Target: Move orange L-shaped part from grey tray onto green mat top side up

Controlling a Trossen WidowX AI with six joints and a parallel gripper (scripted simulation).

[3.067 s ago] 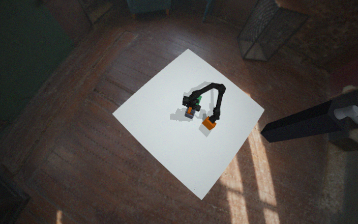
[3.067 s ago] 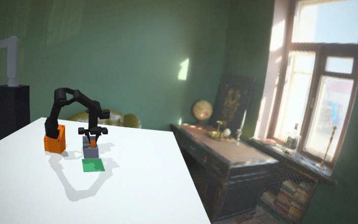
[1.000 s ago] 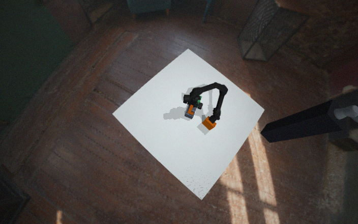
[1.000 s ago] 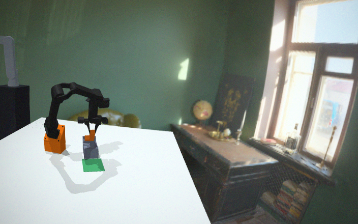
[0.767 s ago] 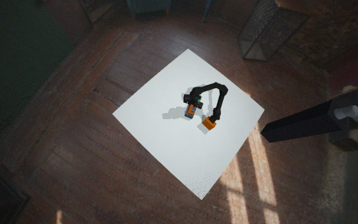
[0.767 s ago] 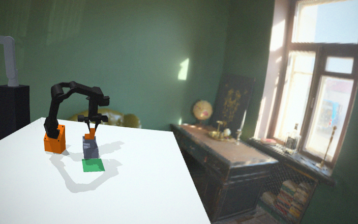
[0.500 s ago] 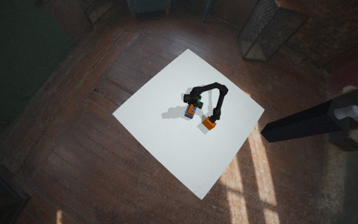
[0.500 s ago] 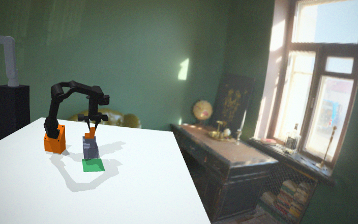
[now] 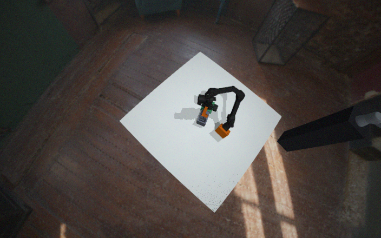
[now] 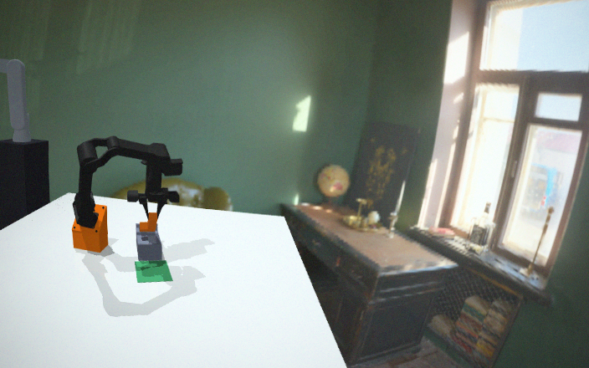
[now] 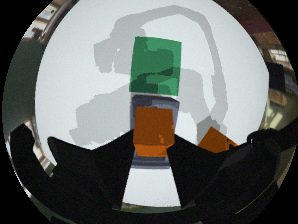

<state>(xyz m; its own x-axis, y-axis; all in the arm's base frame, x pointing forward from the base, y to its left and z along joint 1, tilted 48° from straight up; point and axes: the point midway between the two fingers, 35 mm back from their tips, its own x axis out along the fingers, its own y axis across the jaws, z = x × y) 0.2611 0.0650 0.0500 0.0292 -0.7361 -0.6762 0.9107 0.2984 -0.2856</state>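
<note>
The green mat lies 17 cm below my gripper tip, 10 cm to the right of it and 3 cm ahead of it. From my gripper tip the other things lie so: orange L-shaped part (3 cm below, 3 cm behind, 2 cm to the left).
</note>
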